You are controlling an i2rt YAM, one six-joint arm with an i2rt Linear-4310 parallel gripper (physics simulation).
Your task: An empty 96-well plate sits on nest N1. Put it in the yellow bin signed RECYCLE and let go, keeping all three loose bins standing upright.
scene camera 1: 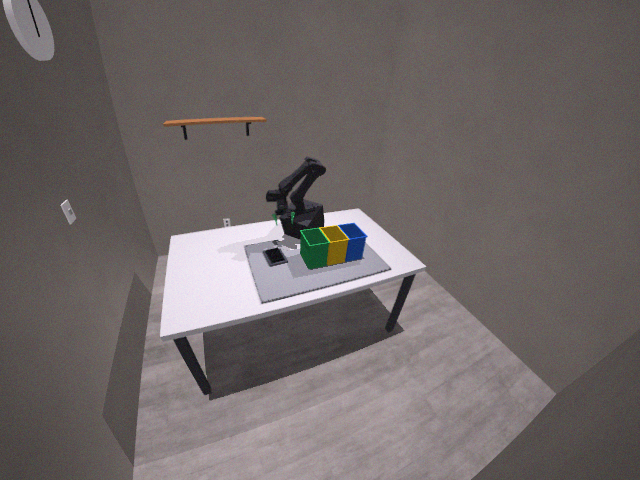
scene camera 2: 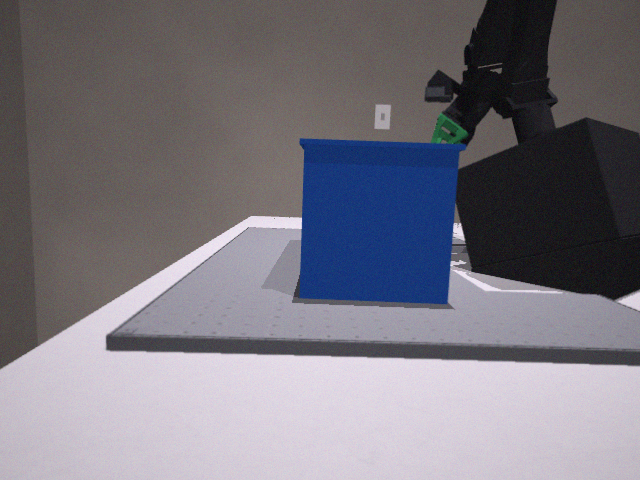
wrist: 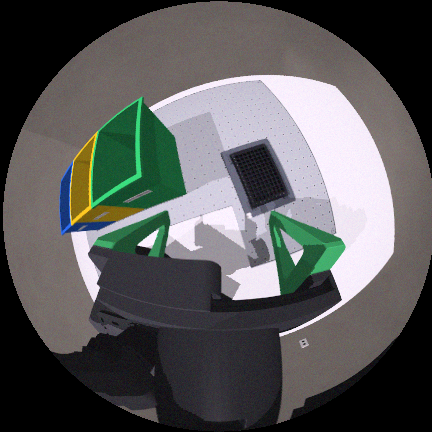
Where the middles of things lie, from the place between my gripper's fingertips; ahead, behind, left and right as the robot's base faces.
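Scene:
The black 96-well plate (wrist: 261, 180) sits 80 mm ahead of my hand, 80 mm to the right of it and 170 mm below it. Counting from my hand again, I find the dark grey nest (wrist: 238, 186) 80 mm ahead, 80 mm to the right and 180 mm below. The green bin (scene camera 1: 314, 245) is 150 mm ahead of my hand and 160 mm to the left of it, 100 mm below it, while the yellow bin (scene camera 1: 338, 240) is 130 mm ahead of my hand, 290 mm to the left of it and 100 mm below it.

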